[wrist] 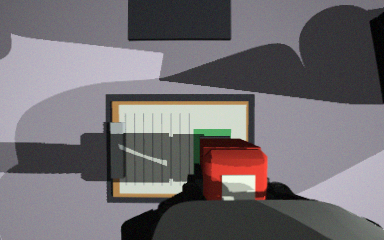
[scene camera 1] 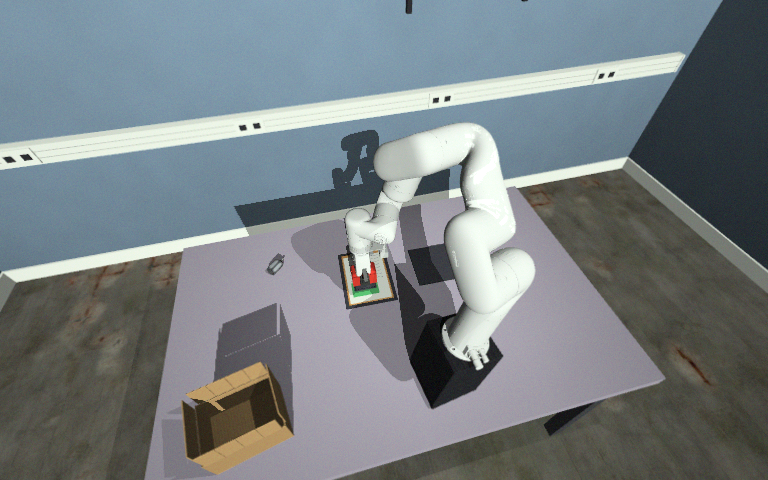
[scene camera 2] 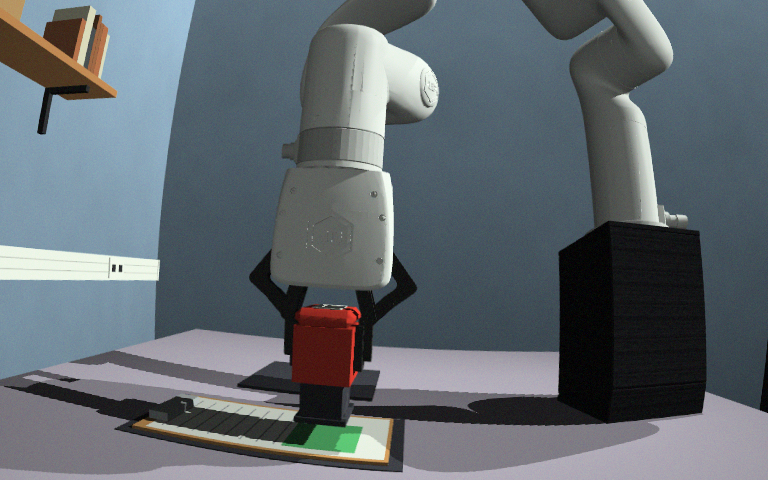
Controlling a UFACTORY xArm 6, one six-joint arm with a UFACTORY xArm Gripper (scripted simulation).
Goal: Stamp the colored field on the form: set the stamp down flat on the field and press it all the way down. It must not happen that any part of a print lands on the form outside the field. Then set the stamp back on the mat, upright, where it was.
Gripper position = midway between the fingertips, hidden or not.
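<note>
Scene camera 1 gives me a cardboard box (scene camera 1: 256, 405) and a clipboard (scene camera 1: 385, 291). In the wrist view I can see my gripper (wrist: 221, 176), a red stamp (wrist: 233, 169) and the clipboard (wrist: 153, 140). The cardboard box is out of frame in the wrist view. Scene camera 2 has my gripper (scene camera 2: 327, 367), the red stamp (scene camera 2: 323, 343) and the clipboard (scene camera 2: 259, 431). The cardboard box is out of frame in scene camera 2.
</note>
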